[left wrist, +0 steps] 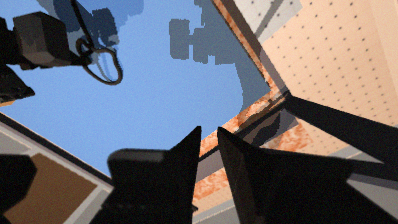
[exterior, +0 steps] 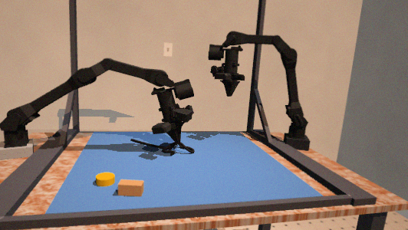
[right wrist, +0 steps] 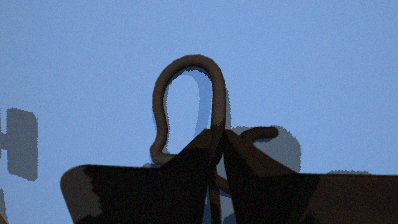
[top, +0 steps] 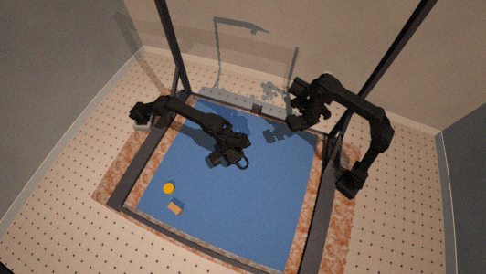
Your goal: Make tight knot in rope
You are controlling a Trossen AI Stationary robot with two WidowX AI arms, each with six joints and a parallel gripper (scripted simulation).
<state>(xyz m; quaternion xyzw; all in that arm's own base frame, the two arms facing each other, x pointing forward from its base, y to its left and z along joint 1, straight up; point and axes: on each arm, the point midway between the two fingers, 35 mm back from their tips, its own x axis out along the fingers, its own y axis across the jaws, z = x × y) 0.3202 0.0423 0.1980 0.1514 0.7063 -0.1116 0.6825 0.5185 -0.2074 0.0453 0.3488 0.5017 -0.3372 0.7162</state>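
The blue mat is 80 mm below my right hand, 50 mm ahead of it and 10 mm to the left of it. Round my right hand: yellow disc 240 mm to the right, 230 mm ahead, 60 mm below; then orange block 300 mm ahead, 170 mm to the right, 60 mm below.
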